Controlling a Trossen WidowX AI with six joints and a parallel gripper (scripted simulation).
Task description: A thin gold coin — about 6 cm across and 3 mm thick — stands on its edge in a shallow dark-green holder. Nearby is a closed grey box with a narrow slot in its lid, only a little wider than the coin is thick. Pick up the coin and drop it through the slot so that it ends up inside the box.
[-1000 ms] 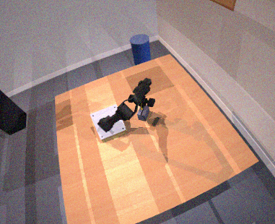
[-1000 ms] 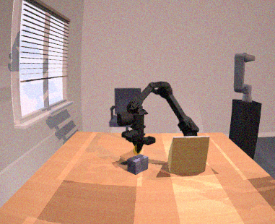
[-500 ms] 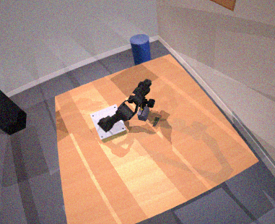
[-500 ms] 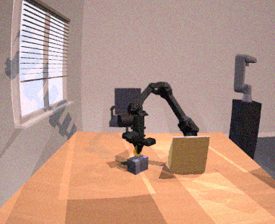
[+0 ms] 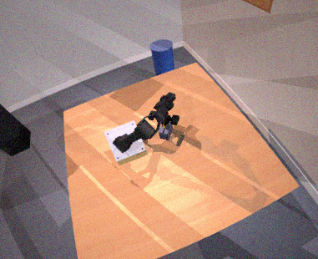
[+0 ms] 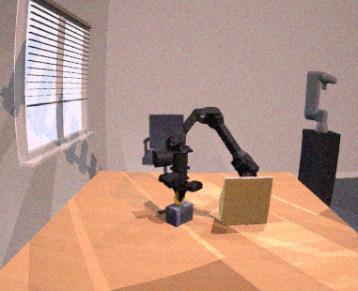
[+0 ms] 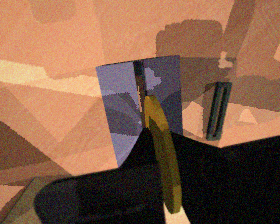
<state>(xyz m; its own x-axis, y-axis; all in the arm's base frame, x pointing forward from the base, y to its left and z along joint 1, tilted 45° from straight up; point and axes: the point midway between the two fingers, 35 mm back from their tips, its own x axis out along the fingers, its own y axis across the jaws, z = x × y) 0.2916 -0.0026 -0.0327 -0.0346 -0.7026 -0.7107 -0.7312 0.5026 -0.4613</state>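
Now: gripper tip 2 cm below the gold coin.
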